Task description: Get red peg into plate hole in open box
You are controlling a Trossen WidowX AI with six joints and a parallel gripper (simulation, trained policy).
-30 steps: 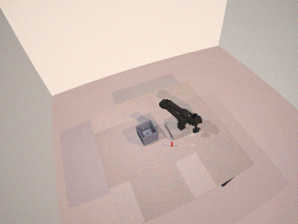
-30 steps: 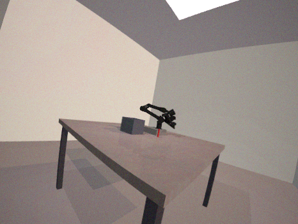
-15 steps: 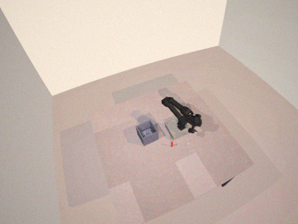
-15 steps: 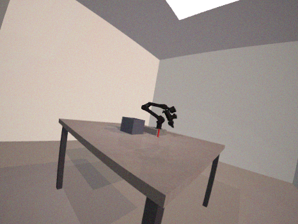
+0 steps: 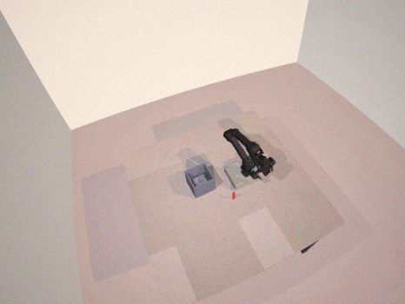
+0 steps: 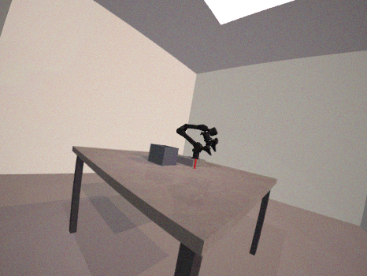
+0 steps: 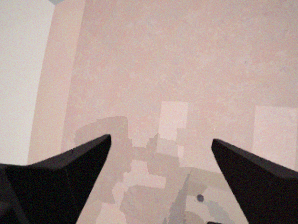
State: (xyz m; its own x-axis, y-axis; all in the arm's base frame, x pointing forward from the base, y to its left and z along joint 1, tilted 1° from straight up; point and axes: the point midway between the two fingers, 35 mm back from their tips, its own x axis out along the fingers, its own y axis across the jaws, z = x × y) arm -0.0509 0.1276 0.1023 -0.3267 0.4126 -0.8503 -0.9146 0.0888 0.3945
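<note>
My gripper tip is now 250 mm short of the red peg, 50 mm to the left of it and 90 mm above it.
</note>
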